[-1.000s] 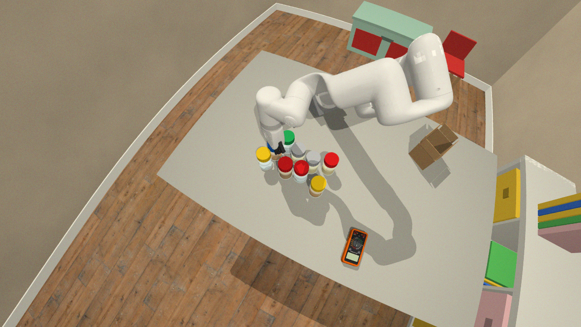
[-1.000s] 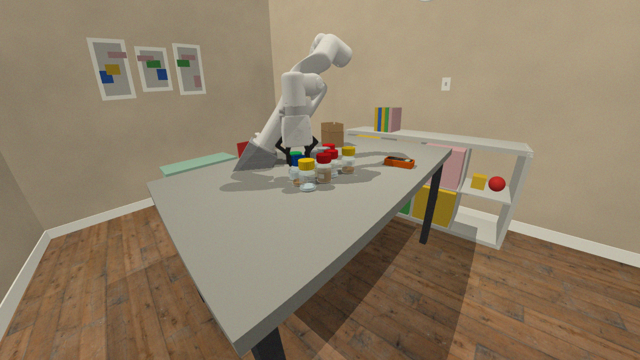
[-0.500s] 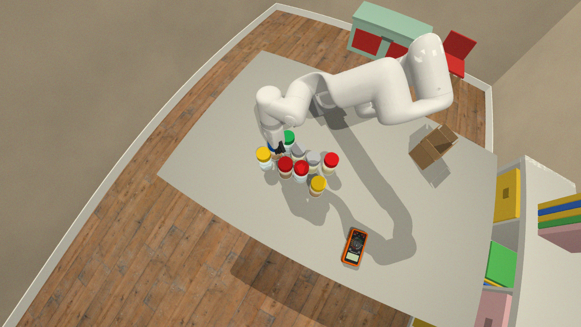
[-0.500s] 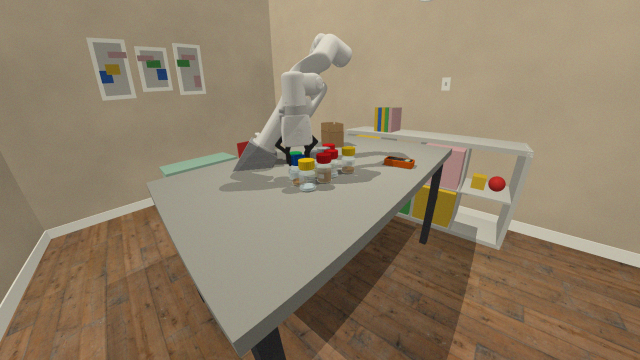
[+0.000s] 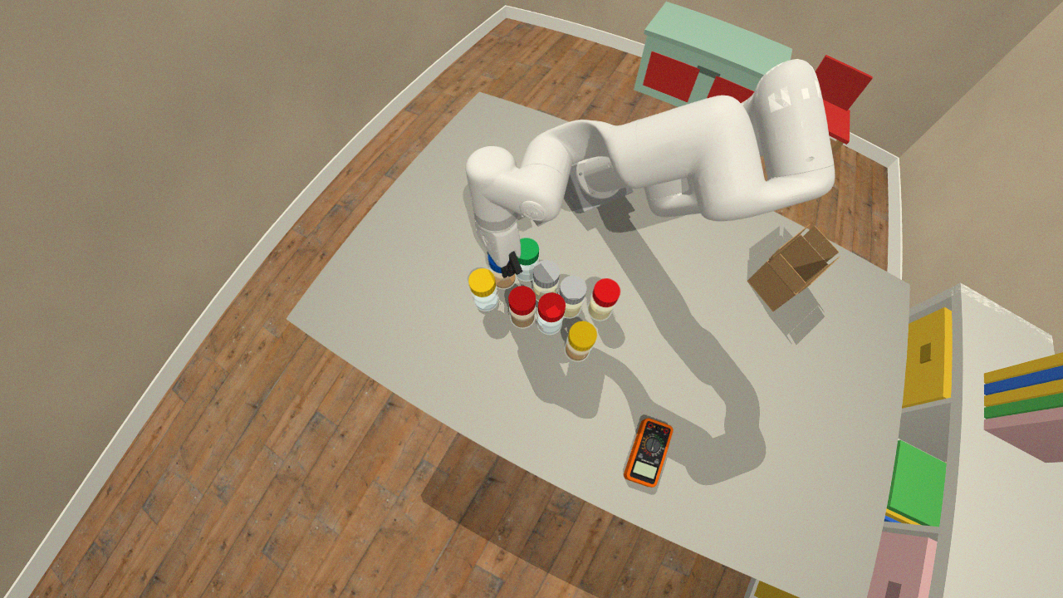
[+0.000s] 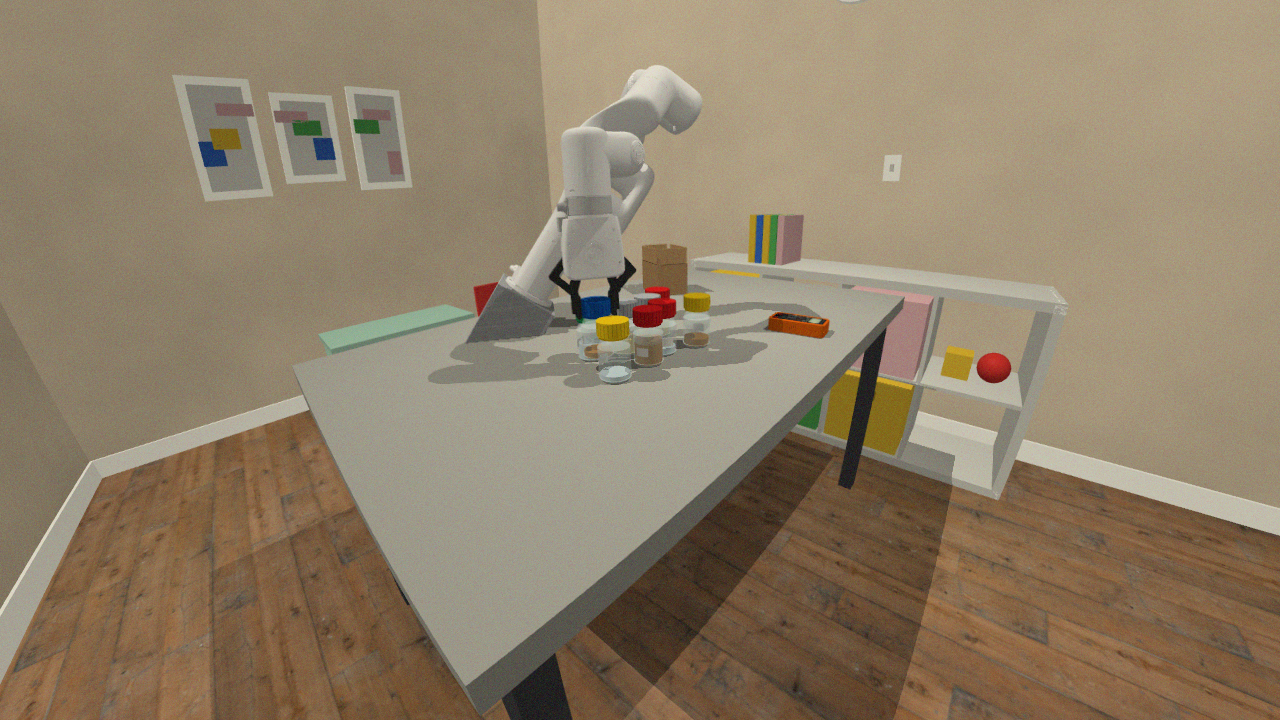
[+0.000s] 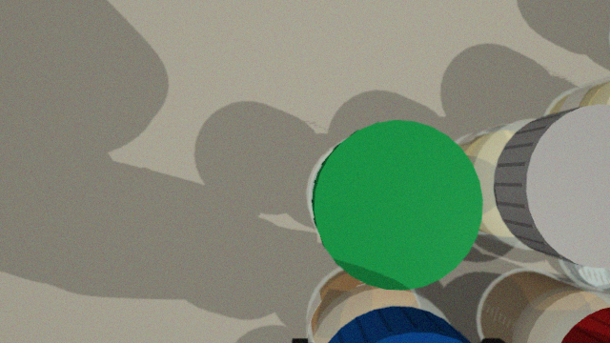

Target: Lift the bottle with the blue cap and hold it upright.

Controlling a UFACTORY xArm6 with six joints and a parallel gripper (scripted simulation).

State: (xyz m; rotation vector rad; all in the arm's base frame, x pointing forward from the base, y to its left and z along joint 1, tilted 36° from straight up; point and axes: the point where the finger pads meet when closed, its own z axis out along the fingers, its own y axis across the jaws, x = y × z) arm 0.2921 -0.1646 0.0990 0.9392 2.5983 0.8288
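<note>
Right now my hand is 20 mm past the grey-capped bottle, 90 mm to the right of it and 70 mm above it. Round my hand: blue-capped bottle: 50 mm below; orange multimeter: 230 mm ahead, 430 mm to the left, 100 mm below.
</note>
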